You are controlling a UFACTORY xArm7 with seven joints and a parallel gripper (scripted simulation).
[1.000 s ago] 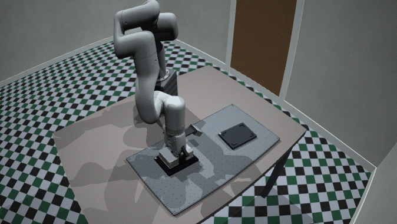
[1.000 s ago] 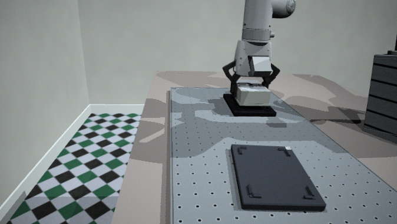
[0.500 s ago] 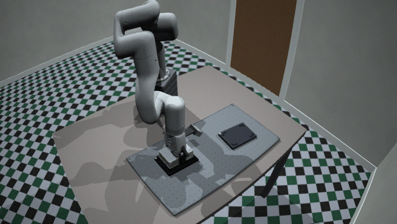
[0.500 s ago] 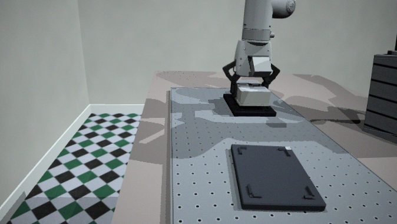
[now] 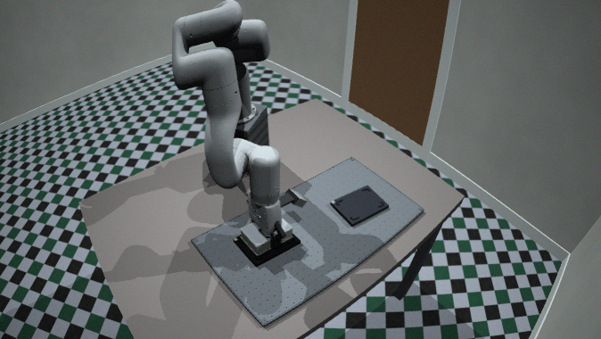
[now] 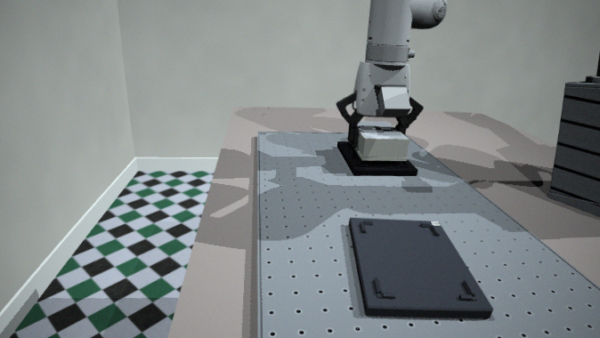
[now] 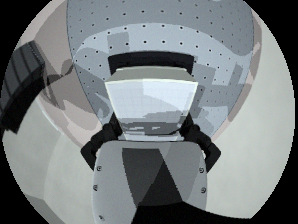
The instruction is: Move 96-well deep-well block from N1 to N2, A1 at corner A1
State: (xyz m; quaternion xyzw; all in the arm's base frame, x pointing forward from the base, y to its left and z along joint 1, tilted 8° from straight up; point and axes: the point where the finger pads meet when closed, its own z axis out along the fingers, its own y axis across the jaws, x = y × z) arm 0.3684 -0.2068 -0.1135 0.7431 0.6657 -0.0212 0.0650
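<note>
The 96-well deep-well block lies right at my hand. Round my hand: plate nest N2 (30 mm below); then white A1 mark (270 mm to the left, 30 mm below, 20 mm ahead); then plate nest N1 (330 mm to the left, 90 mm ahead, 30 mm below).
</note>
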